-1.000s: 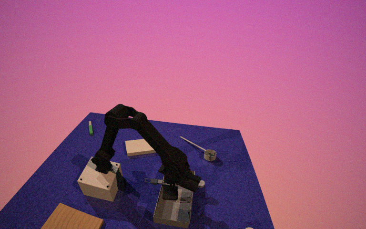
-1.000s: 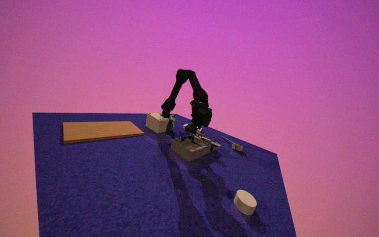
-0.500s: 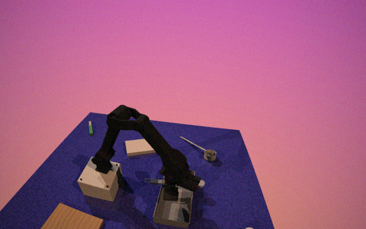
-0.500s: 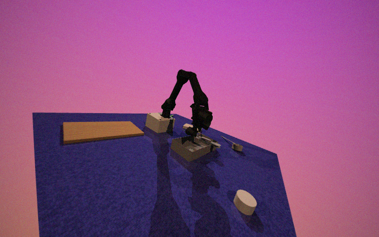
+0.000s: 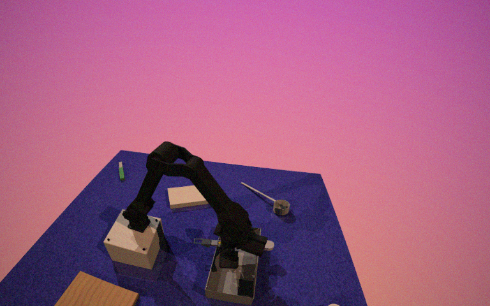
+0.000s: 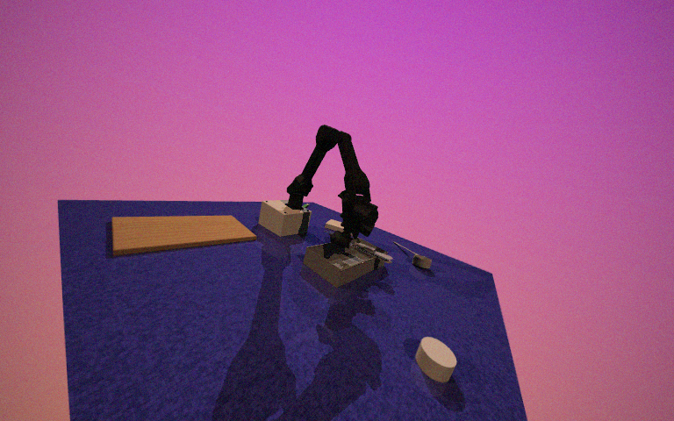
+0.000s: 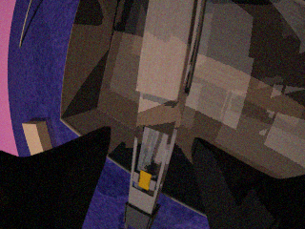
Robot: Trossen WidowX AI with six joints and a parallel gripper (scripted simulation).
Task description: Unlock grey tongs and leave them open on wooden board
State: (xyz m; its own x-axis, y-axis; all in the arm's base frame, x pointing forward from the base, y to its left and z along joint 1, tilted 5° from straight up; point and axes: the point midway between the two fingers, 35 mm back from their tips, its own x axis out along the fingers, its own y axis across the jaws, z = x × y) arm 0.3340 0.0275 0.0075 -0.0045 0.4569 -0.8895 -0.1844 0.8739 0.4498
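Now: gripper tip 3 cm past the yellow lock and 1 cm to the left of it. Round my gripper tip: wooden board: 43 cm to the right, 37 cm behind, 5 cm below; then roasting tin: 5 cm to the right, 4 cm ahead, 3 cm below; then beige block: 26 cm to the left, 25 cm behind, 5 cm below.
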